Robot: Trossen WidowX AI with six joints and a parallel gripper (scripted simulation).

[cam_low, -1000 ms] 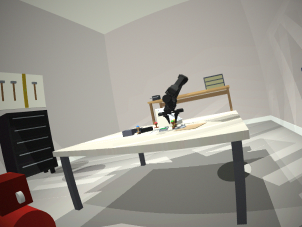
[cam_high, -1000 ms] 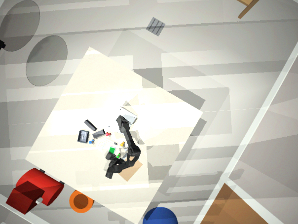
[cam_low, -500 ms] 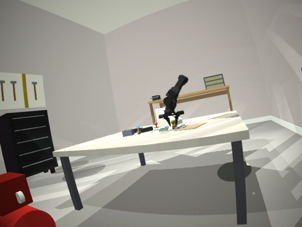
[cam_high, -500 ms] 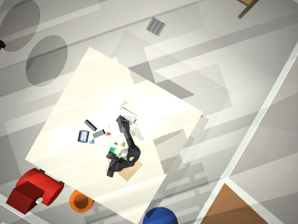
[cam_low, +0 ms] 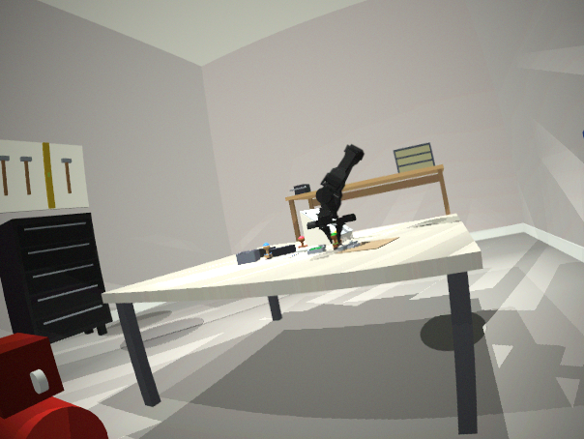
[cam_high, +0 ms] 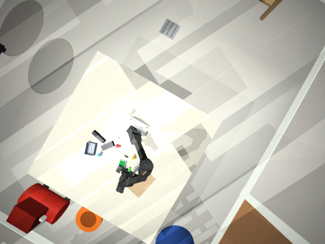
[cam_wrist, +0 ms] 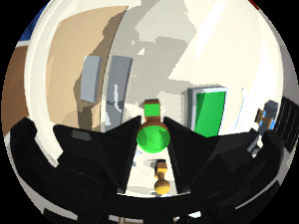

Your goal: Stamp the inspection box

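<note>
My gripper tip is now 8 cm to the left of the green ink pad, 2 cm above it and 1 cm short of it. From my gripper tip the other things lie so: red-knobbed stamp 21 cm to the right, 11 cm behind; yellow-knobbed stamp 12 cm behind, 4 cm to the right; green-knobbed stamp right at my gripper tip.
</note>
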